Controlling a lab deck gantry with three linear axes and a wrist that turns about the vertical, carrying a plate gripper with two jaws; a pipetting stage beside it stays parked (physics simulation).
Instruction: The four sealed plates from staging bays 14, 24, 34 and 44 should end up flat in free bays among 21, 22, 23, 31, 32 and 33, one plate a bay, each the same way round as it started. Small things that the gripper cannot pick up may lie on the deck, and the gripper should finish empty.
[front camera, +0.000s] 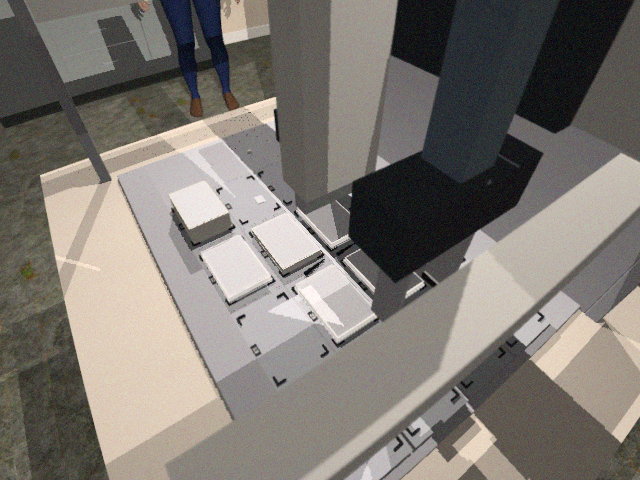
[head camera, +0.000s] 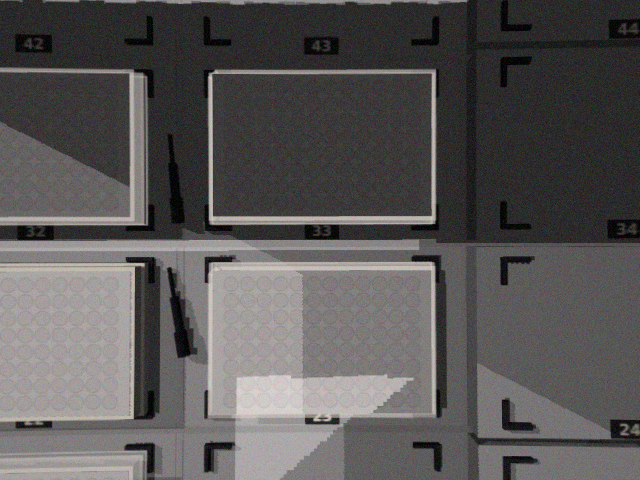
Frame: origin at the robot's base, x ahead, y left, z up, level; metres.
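Seen in the pictures: gripper, fingertip midpoint: (front camera: 409, 301); robot's base, origin of the base link: (front camera: 173, 209).
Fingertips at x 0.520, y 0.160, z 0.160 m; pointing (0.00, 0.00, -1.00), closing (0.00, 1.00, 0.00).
Observation:
Offsets run from my fingertips to a thing's middle. "spot": to the spot under its first point.
Flat white plates lie in bay 22 @(spot: dx -0.287, dy -0.010, dz -0.145 m) (front camera: 286, 240) (head camera: 62, 341), bay 23 @(spot: dx -0.115, dy -0.007, dz -0.146 m) (front camera: 341, 302) (head camera: 320, 335), bay 32 @(spot: dx -0.282, dy +0.078, dz -0.145 m) (front camera: 325, 223) (head camera: 62, 155) and bay 33 @(spot: dx -0.149, dy +0.070, dz -0.146 m) (front camera: 364, 268) (head camera: 321, 147). Each lies inside its corner marks. Bays 24 @(spot: dx +0.005, dy +0.002, dz -0.145 m) (head camera: 568, 320) and 34 @(spot: dx +0.005, dy +0.097, dz -0.145 m) (head camera: 568, 144) show no plate. A bare corner of bay 44 @(spot: dx +0.005, dy +0.166, dz -0.145 m) (head camera: 568, 15) shows at the top right. The gripper (front camera: 428, 284) hangs above the deck on the far side of the front rail. Its jaws are wide apart and it looks open, with no plate seen between them. The rail hides the jaw tips.
Another white plate @(dx -0.292, dy -0.117, dz -0.153 m) (front camera: 235, 268) (head camera: 62, 474) lies in front of bay 22. A tall pale block @(dx -0.456, dy -0.117, dz -0.139 m) (front camera: 201, 211) stands left of it. Two thin black tools @(dx -0.213, dy +0.081, dz -0.157 m) (head camera: 175, 180) @(dx -0.211, dy +0.005, dz -0.157 m) (head camera: 179, 315) lie between the plate columns. A small white square @(spot: dx -0.440, dy +0.012, dz -0.159 m) (front camera: 259, 198) lies near bay 21. The thick rail (front camera: 392, 356) crosses the foreground.

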